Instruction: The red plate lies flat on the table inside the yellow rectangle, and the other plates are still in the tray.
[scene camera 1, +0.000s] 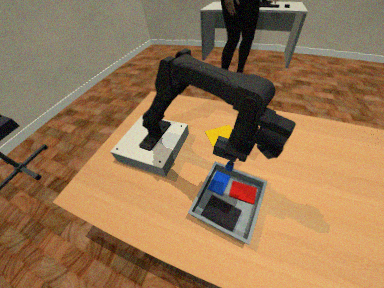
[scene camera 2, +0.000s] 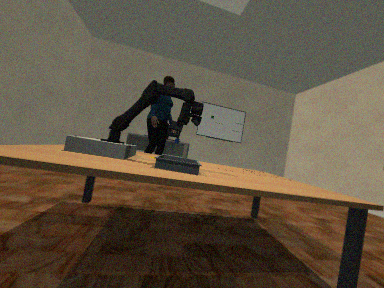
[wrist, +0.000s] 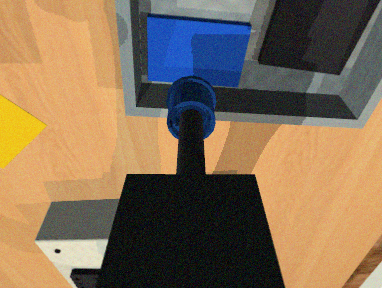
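Pixels of known places: hand at its tool point: (scene camera 1: 229, 167) (scene camera 2: 176, 143) (wrist: 191, 99); arm's base at its link origin: (scene camera 1: 156, 134) (scene camera 2: 113, 142).
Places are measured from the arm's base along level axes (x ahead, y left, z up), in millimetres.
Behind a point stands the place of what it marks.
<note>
The red plate (scene camera 1: 243, 192) @[x 472, y -110, z -60 mm] lies flat in the grey tray (scene camera 1: 220, 230) @[x 430, y -278, z -70 mm] (scene camera 2: 176, 165) @[x 411, y -277, z -46 mm] (wrist: 285, 120) @[x 314, y -192, z -23 mm]. The blue plate (scene camera 1: 219, 183) @[x 370, y -108, z -59 mm] (wrist: 197, 52) @[x 370, y -103, z -59 mm] lies beside it, and the black plate (scene camera 1: 221, 214) @[x 416, y -225, z -60 mm] (wrist: 320, 35) @[x 386, y -219, z -60 mm] lies at the tray's near side in scene camera 1. The yellow rectangle (scene camera 1: 218, 134) @[x 275, y 173, z -72 mm] (wrist: 17, 131) @[x 263, y 122, z -72 mm] is on the table behind the tray, partly hidden by the arm in scene camera 1. My gripper (scene camera 1: 229, 165) @[x 394, y -95, z 62 mm] (scene camera 2: 176, 140) (wrist: 191, 107), a blue suction cup, is open with no plate on it. It hangs above the tray's rim near the blue plate.
The arm stands on a pale base box (scene camera 1: 131, 145) @[x -76, y -105, z 3 mm] (scene camera 2: 100, 147) @[x 10, y -167, z -30 mm] (wrist: 75, 255) @[x 78, y 79, z -2 mm] to the left of the tray. A person (scene camera 1: 241, 30) (scene camera 2: 160, 112) stands beyond the table, by a white desk (scene camera 1: 295, 7).
</note>
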